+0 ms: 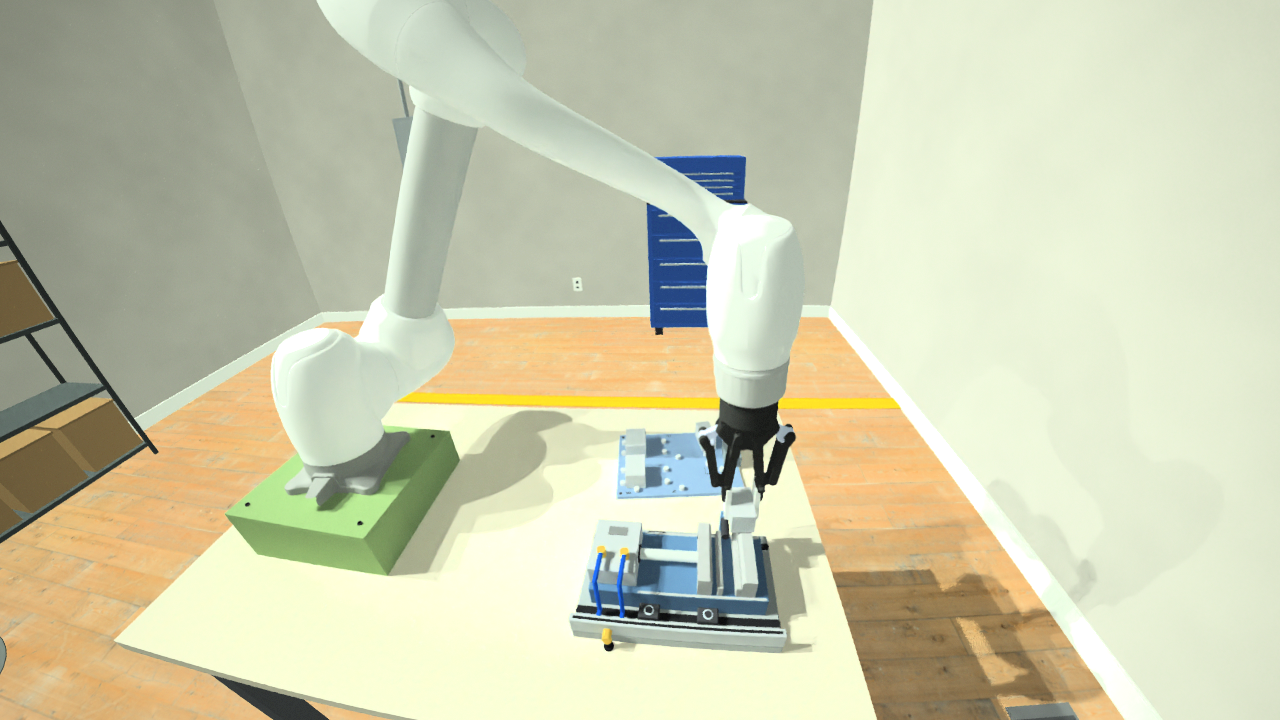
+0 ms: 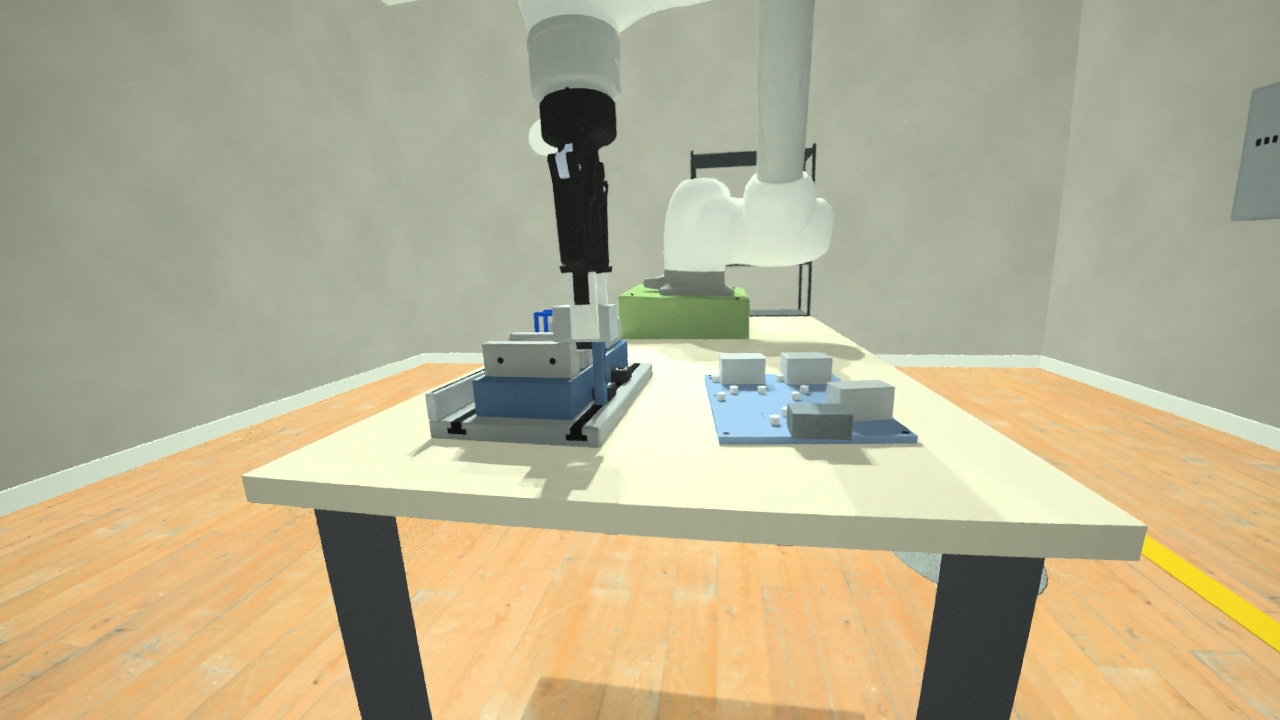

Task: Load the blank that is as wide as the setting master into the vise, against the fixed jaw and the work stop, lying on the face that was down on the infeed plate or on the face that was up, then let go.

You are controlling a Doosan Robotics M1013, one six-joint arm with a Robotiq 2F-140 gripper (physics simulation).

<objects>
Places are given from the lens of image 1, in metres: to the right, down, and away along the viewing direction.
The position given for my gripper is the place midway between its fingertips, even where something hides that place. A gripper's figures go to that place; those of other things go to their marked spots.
my gripper (image 1: 740, 512): 0.16, 0.24, 0.63
vise (image 1: 653, 575): 0.02, 0.32, 0.58
blue infeed plate (image 1: 689, 471): 0.10, 0.23, 0.84
The marked spots on the vise and the blue infeed plate are 0.29 m apart.
</objects>
